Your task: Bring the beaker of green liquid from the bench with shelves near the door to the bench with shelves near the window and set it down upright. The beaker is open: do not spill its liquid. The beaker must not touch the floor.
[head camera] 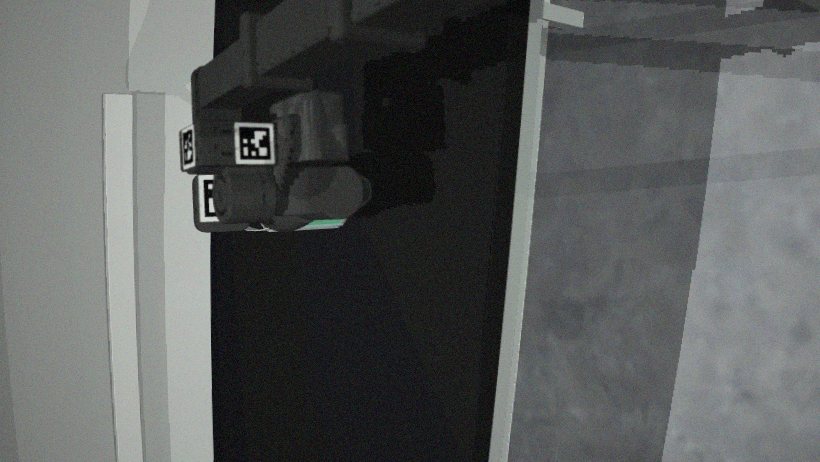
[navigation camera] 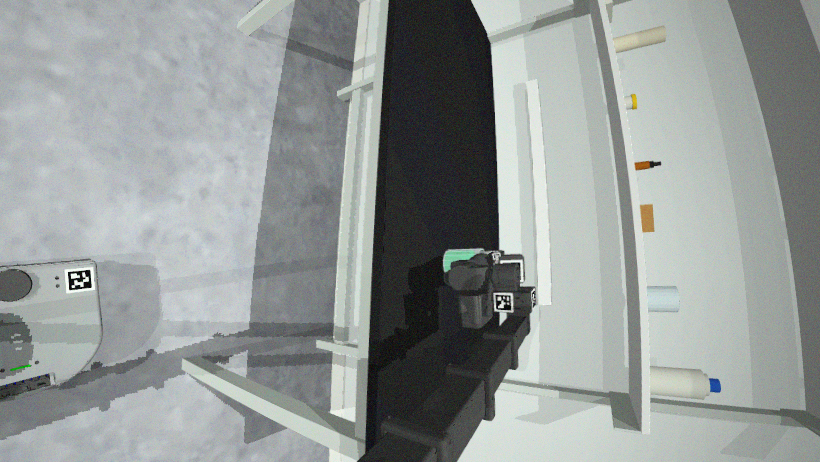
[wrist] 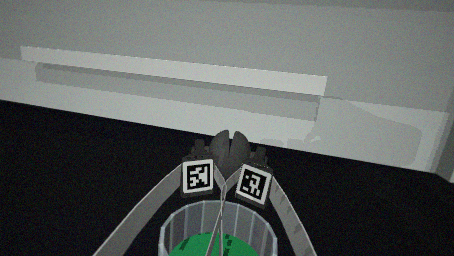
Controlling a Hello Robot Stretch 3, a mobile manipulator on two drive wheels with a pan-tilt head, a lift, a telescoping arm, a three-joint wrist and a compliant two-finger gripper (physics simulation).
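Observation:
The open glass beaker of green liquid (head camera: 327, 223) (navigation camera: 461, 255) (wrist: 200, 246) stands upright on the black top of a bench with shelves (head camera: 344, 344) (navigation camera: 441, 143) (wrist: 75, 175). My gripper (wrist: 230, 148) is shut with its two dark fingertips together and nothing between them. In the wrist view the fingers pass across the near part of the beaker's mouth, and the tips lie beyond its far rim. The fingers are above the beaker, not around it. In the head and navigation views my wrist covers most of the fingers and part of the beaker. Which bench this is, I cannot tell.
A pale bar (navigation camera: 539, 189) (wrist: 175, 70) runs along the bench's back. A raised shelf (navigation camera: 634, 229) bears several items, including a blue-capped bottle (navigation camera: 677, 382) and a pale blue cylinder (navigation camera: 663, 299). My arm (navigation camera: 459, 396) reaches over the bench; my base (navigation camera: 63, 332) stands on the floor.

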